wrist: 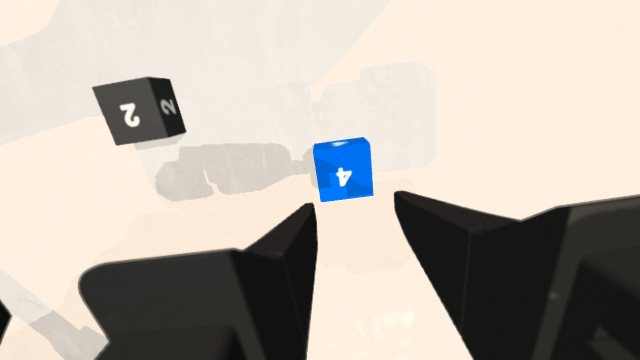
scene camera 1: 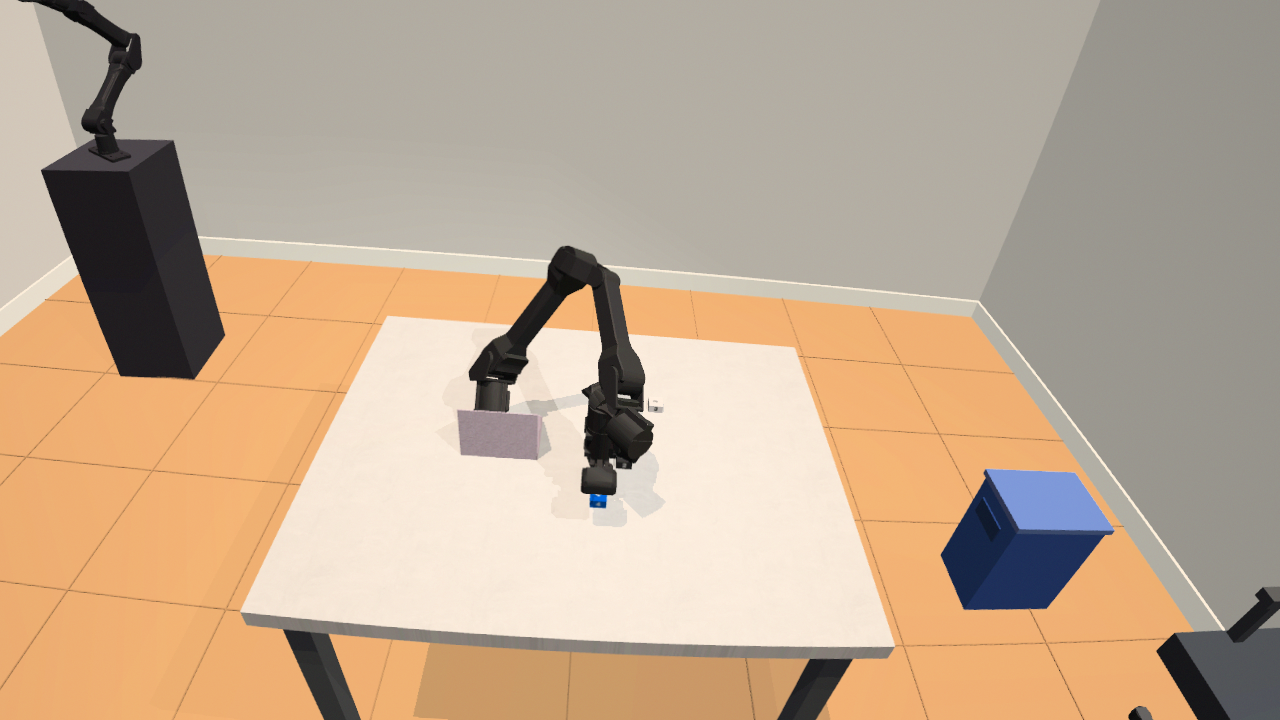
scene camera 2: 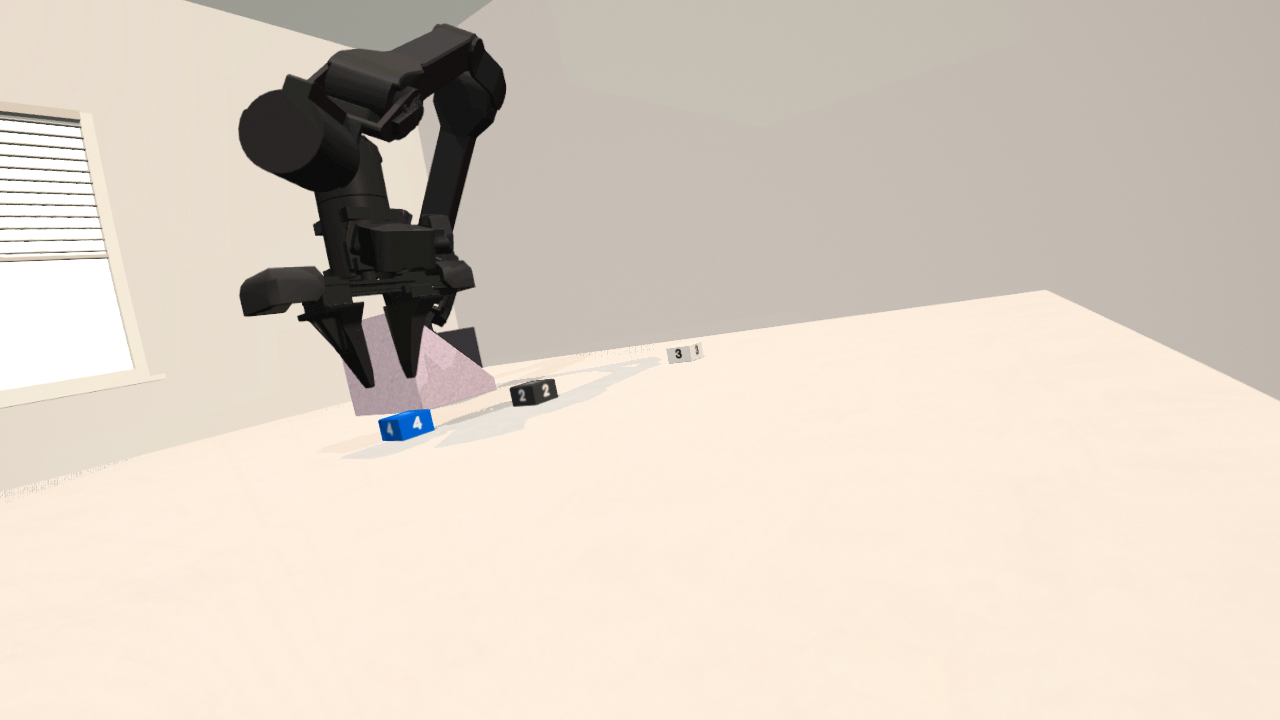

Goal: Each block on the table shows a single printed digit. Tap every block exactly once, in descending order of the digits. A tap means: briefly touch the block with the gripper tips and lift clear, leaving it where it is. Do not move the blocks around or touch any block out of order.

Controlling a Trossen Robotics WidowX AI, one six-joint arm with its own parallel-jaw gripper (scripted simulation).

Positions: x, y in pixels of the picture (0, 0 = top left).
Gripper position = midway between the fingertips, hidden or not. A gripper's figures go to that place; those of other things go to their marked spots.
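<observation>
Black block (wrist: 145, 109) at 16 cm from the lens; blue block (wrist: 344, 170) at 14 cm from the lens; my gripper (wrist: 354, 206) at 11 cm from the lens.
</observation>
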